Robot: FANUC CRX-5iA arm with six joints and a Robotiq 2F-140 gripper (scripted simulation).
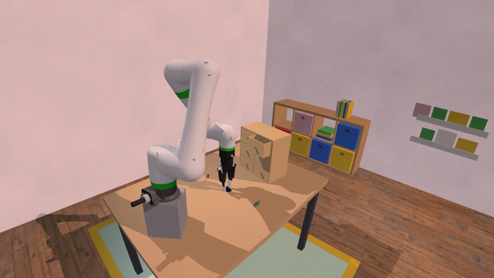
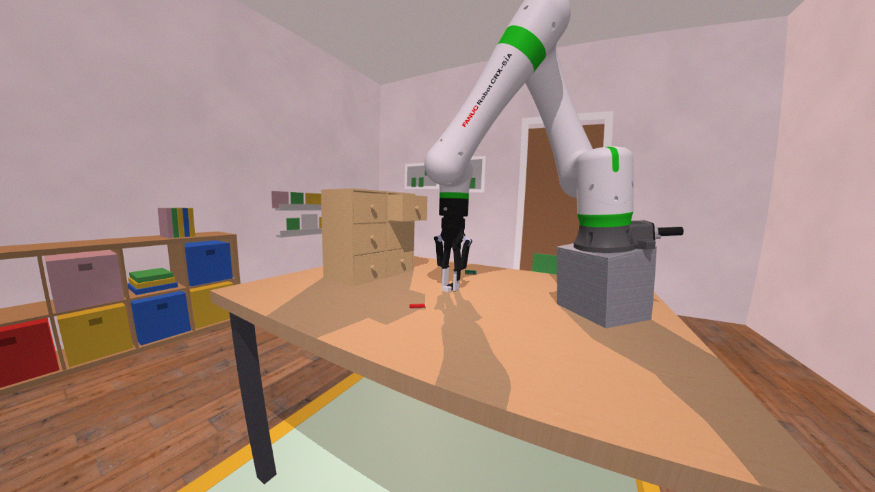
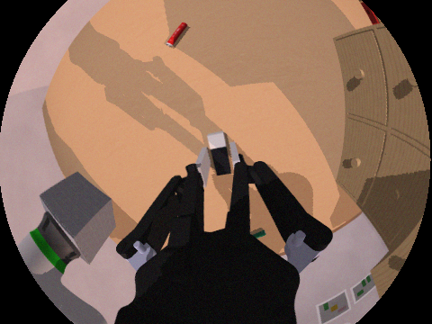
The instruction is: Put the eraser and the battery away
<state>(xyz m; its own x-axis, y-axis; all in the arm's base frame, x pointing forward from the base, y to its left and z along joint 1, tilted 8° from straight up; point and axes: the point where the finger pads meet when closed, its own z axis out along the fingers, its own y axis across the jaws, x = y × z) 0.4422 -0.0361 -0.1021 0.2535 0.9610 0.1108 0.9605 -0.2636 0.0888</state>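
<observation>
My hand is 10 mm to the right of the eraser and 30 mm above it. Also, from my hand: green AA battery (10 mm behind, 240 mm to the right, 30 mm below); then red object (30 mm ahead, 200 mm to the left, 30 mm below).
</observation>
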